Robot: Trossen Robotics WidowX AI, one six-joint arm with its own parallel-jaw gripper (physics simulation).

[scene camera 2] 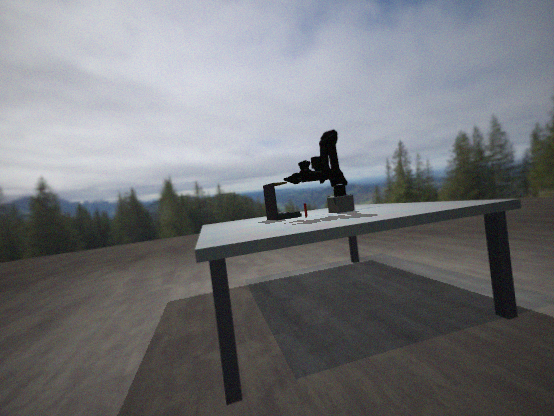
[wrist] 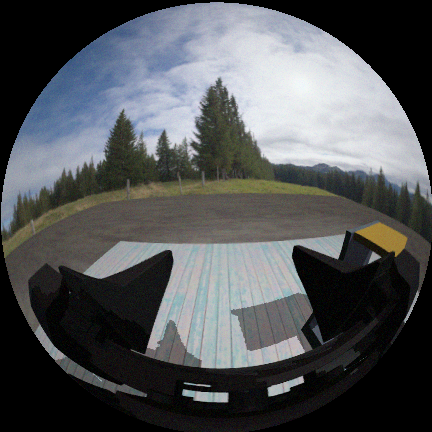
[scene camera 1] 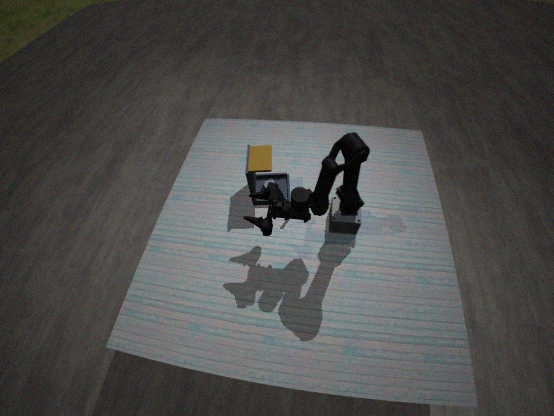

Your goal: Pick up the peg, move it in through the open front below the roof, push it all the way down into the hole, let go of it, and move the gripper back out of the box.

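Observation:
The red peg stands upright on the table beside the box's low base in scene camera 2. In scene camera 1 the arm hides it, and it does not show in the wrist view. The box has a dark back wall, a low base and a yellow roof. A light plate shows in its base in scene camera 1, partly behind a finger; the hole cannot be made out. My gripper is open and empty, roughly level, at about roof height, well above the peg.
The arm's grey base block stands on the table to the right of the box and peg. In the wrist view the box lies to the right, partly behind the right finger. Shadows of arm and box fall across the table.

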